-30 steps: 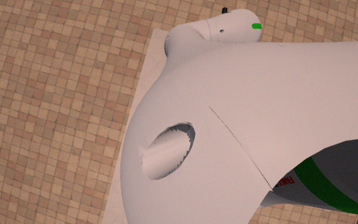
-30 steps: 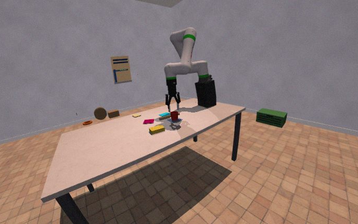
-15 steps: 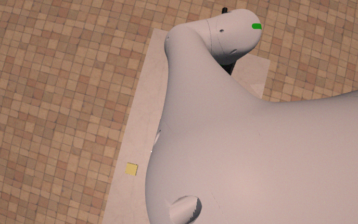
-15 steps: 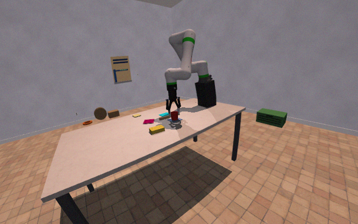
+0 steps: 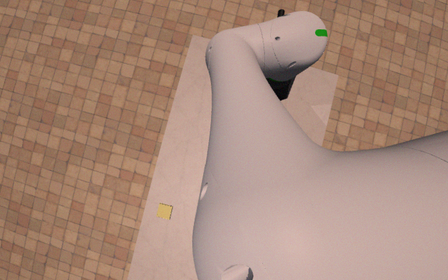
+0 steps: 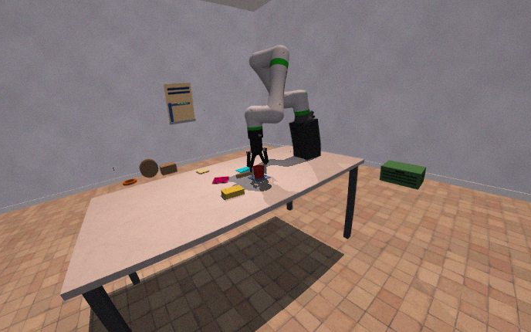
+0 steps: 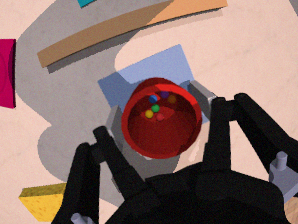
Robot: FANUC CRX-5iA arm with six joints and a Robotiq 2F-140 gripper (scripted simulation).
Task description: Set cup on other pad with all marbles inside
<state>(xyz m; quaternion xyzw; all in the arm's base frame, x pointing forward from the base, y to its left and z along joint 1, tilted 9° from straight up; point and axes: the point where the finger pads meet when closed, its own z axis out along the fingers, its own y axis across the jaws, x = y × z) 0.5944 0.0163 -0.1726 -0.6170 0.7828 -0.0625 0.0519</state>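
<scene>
The red cup lies 2 cm below my hand. Also, from my hand: wooden rail 2 cm behind, 10 cm to the right, 4 cm below; then teal pad 5 cm behind, 19 cm to the right, 5 cm below; then purple marble 1 cm behind, 1 cm to the right, 2 cm below.
</scene>
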